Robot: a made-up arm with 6 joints.
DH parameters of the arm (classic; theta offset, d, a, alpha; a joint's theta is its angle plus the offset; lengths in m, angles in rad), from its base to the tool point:
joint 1: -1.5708 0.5 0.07 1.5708
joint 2: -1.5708 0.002 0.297 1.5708
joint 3: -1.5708 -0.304 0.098 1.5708
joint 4: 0 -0.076 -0.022 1.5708
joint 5: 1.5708 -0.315 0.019 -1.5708
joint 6: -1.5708 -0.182 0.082 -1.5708
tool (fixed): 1.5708 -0.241 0 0
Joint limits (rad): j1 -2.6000..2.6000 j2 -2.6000..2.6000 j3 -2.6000..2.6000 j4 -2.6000..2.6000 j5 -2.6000..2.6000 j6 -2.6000..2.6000
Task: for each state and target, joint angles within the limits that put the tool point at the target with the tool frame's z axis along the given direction. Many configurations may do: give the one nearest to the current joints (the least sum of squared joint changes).
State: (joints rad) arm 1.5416 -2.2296 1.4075 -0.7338 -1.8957 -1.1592
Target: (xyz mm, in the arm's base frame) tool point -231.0 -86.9 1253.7 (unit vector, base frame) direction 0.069 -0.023 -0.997
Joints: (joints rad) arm 1.3774 -2.5928 1.4115 -0.9376 -2.2908 -1.7719
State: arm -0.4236 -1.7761 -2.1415 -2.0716 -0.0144 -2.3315
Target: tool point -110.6 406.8 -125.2 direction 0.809 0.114 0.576
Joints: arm -0.1145 -2.2646 -1.6274 -2.4612 0.3150 -2.4968
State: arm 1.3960 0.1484 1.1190 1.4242 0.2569 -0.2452
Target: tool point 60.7 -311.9 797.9 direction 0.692 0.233 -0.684
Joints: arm 0.8996 0.7559 1.5775 2.0722 0.3276 -0.8601
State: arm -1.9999 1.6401 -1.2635 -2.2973 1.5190 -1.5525
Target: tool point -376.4 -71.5 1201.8 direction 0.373 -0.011 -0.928
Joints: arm -1.5309 1.2190 -0.9095 -2.4832 1.5742 -0.8730
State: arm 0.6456 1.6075 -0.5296 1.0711 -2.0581 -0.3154
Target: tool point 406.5 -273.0 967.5 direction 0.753 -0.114 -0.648
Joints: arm 1.2496 1.4976 -0.3446 1.1808 -2.5870 0.3690
